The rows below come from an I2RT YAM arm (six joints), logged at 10 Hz.
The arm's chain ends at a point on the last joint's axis. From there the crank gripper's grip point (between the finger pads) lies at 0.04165 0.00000 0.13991 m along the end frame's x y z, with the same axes.
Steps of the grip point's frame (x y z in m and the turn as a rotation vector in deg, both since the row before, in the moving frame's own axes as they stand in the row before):
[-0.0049, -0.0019, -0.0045, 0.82, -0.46, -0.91]
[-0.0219, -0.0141, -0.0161, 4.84, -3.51, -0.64]
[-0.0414, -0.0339, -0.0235, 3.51, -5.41, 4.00]
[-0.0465, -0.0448, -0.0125, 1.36, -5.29, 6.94]
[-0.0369, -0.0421, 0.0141, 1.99, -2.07, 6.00]
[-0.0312, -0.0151, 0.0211, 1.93, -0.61, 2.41]
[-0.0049, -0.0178, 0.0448, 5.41, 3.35, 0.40]
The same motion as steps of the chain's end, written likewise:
[-0.0038, 0.0008, -0.0048, 0.82, -0.46, -0.91]
[-0.0132, -0.0018, -0.0179, 4.84, -3.51, -0.64]
[-0.0282, -0.0277, -0.0266, 3.51, -5.41, 4.00]
[-0.0334, -0.0457, -0.0158, 1.36, -5.29, 6.94]
[-0.0319, -0.0413, 0.0127, 1.99, -2.07, 6.00]
[-0.0298, -0.0121, 0.0207, 1.93, -0.61, 2.41]
[-0.0130, -0.0051, 0.0481, 5.41, 3.35, 0.40]

